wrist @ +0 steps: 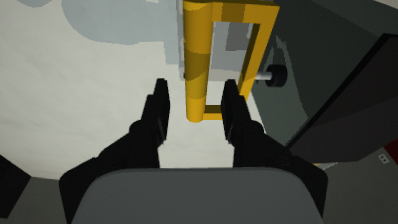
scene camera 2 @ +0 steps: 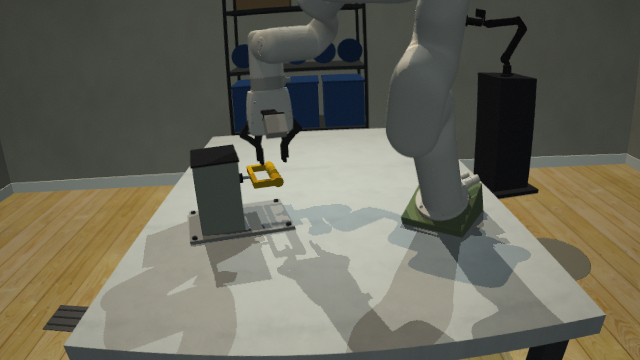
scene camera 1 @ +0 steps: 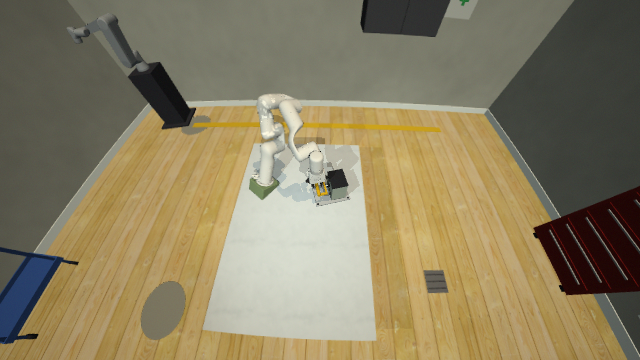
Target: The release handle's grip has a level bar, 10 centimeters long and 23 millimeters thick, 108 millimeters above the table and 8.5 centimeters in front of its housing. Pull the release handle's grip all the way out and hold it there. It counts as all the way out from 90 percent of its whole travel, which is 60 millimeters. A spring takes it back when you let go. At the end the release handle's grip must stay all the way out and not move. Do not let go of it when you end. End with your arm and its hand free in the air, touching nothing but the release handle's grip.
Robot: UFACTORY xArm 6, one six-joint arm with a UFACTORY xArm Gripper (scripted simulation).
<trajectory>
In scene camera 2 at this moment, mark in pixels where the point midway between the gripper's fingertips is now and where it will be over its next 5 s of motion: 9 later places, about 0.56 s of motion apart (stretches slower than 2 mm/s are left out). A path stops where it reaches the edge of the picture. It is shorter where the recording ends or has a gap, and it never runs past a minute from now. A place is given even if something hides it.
My gripper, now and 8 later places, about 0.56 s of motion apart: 273,162; 273,165; 272,165; 273,168; 273,174; 274,180; 274,182; 282,180; 295,179
</trajectory>
